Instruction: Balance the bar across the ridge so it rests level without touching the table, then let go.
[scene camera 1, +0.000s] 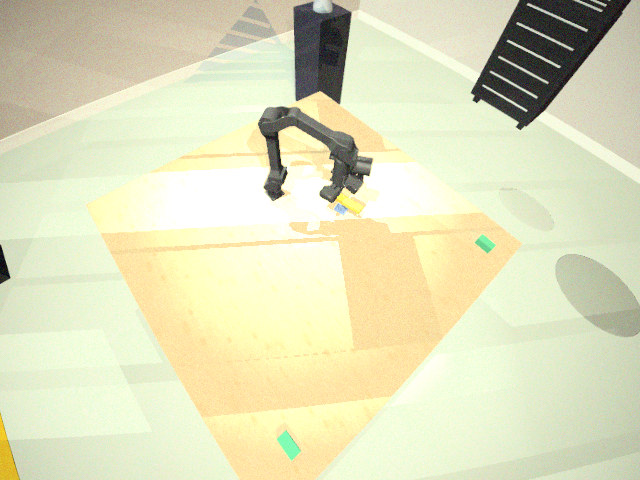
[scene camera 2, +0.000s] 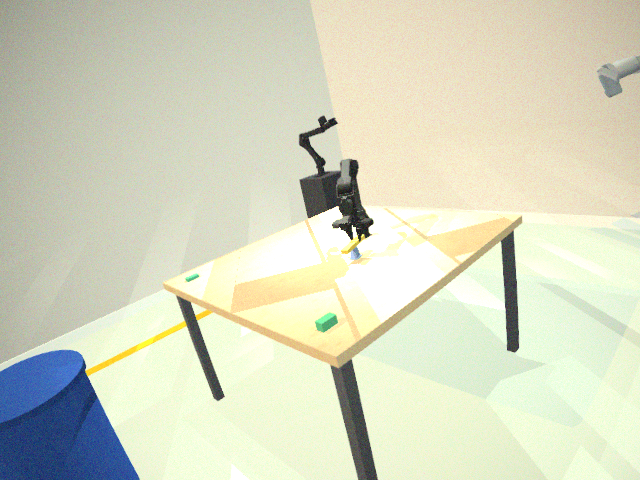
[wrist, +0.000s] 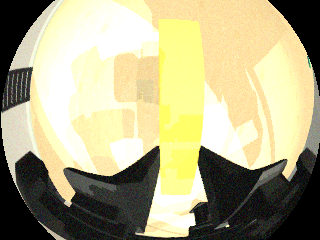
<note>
My gripper (scene camera 1: 336, 196) carries a yellow bar (wrist: 181, 65).
My gripper is seen too in the wrist view (wrist: 179, 150).
</note>
